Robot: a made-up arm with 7 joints. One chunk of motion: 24 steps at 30 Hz.
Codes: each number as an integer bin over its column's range. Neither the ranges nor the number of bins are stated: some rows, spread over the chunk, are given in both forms.
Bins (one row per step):
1: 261 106 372 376 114 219 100
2: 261 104 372 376 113 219 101
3: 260 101 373 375 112 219 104
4: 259 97 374 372 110 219 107
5: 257 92 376 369 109 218 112
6: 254 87 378 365 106 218 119
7: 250 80 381 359 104 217 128
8: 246 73 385 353 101 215 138
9: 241 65 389 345 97 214 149
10: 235 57 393 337 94 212 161
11: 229 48 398 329 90 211 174
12: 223 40 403 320 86 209 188
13: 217 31 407 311 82 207 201
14: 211 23 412 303 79 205 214
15: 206 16 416 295 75 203 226
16: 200 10 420 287 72 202 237
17: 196 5 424 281 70 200 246
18: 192 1 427 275 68 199 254
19: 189 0 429 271 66 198 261
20: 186 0 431 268 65 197 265
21: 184 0 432 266 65 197 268
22: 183 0 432 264 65 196 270
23: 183 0 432 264 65 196 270
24: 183 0 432 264 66 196 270
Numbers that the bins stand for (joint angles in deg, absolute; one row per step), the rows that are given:
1: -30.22 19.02 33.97 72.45 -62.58 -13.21 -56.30
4: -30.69 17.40 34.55 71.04 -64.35 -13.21 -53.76
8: -33.75 13.10 37.76 64.35 -68.33 -14.66 -42.54
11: -37.76 8.61 41.55 55.89 -73.20 -16.11 -29.51
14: -41.99 4.13 45.63 46.73 -78.06 -18.28 -15.02
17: -45.53 0.90 49.13 38.98 -82.04 -20.09 -3.44
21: -48.35 0.00 51.46 33.70 -84.25 -21.18 4.53
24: -48.59 0.00 51.46 32.99 -83.81 -21.54 5.25
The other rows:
2: -30.22 18.66 33.97 72.45 -63.02 -13.21 -55.93
3: -30.46 18.12 34.26 72.10 -63.47 -13.21 -54.85
5: -31.16 16.51 35.13 69.98 -64.79 -13.58 -51.95
6: -31.87 15.61 35.71 68.58 -66.12 -13.58 -49.42
7: -32.81 14.35 36.59 66.46 -67.00 -13.94 -46.16
9: -34.93 11.66 38.92 61.53 -70.10 -15.02 -38.56
10: -36.34 10.23 40.09 58.71 -71.43 -15.75 -34.21
12: -39.17 7.18 43.00 52.72 -74.96 -16.83 -24.44
13: -40.58 5.56 44.17 49.55 -76.73 -17.56 -19.73
15: -43.17 2.87 46.79 43.92 -79.83 -19.01 -10.68
16: -44.58 1.79 47.96 41.10 -81.16 -19.37 -6.70
18: -46.47 0.18 50.00 36.87 -82.93 -20.45 -0.54
19: -47.17 0.00 50.58 35.46 -83.81 -20.82 1.99
20: -47.88 0.00 51.17 34.40 -84.25 -21.18 3.44
22: -48.59 0.00 51.46 32.99 -84.25 -21.54 5.25
23: -48.59 0.00 51.46 32.99 -84.25 -21.54 5.25

